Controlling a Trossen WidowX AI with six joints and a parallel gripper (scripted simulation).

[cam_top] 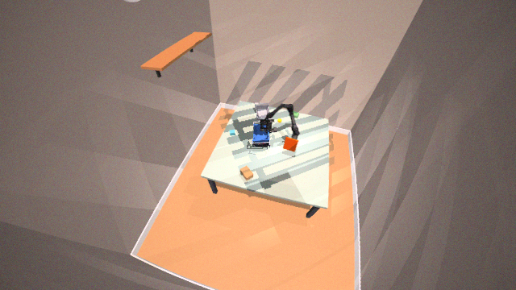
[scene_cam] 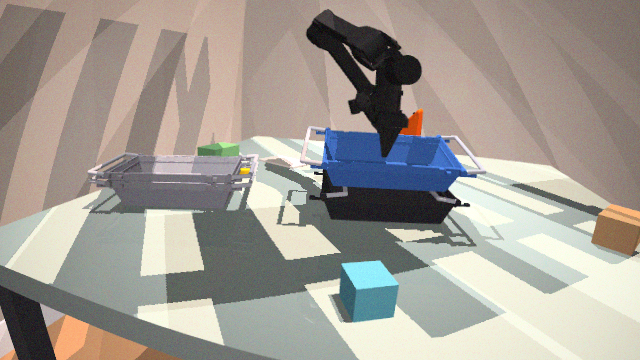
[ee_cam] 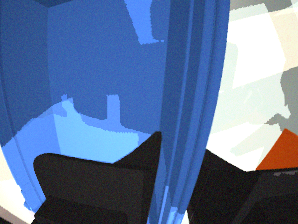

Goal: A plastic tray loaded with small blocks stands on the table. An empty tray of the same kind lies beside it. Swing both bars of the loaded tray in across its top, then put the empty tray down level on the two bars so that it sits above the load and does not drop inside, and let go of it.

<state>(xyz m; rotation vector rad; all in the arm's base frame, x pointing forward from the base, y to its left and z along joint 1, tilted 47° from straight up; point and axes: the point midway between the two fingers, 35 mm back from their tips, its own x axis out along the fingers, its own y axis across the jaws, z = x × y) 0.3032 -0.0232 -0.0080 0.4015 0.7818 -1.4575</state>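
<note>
Right now my gripper tip is 8 cm short of the blue tray, 2 cm to the right of it and 2 cm below it. The rest, counted from my gripper tip: orange block: 52 cm to the left, 9 cm ahead, 7 cm below; then green block: 56 cm to the right, 25 cm behind, 8 cm below; then cyan cube: 42 cm ahead, 8 cm below, 3 cm to the left.
</note>
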